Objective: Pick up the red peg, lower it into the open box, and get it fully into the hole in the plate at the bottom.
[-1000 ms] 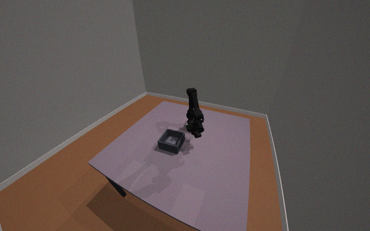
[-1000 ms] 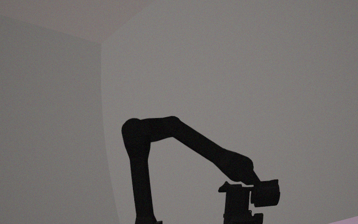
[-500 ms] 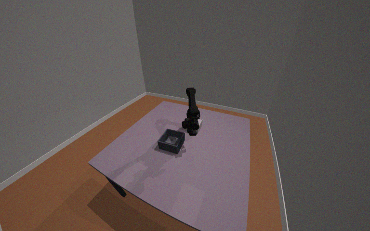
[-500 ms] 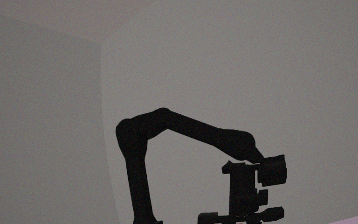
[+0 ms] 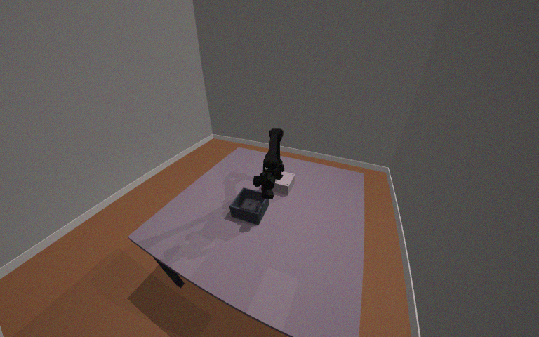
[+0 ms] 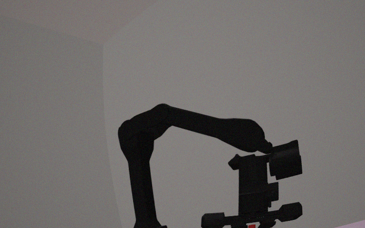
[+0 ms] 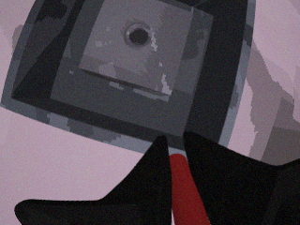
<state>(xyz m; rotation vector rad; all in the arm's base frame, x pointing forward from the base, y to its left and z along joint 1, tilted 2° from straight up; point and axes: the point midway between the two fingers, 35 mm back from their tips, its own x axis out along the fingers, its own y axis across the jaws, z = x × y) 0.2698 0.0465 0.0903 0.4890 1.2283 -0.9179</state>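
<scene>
Right now my gripper tip is 1 cm past the red peg, 2 cm to the right of it and 3 cm below it. Also, from my gripper tip: plate (5 cm ahead, 7 cm to the right, 9 cm below); then dark box (5 cm ahead, 7 cm to the right, 11 cm below).
</scene>
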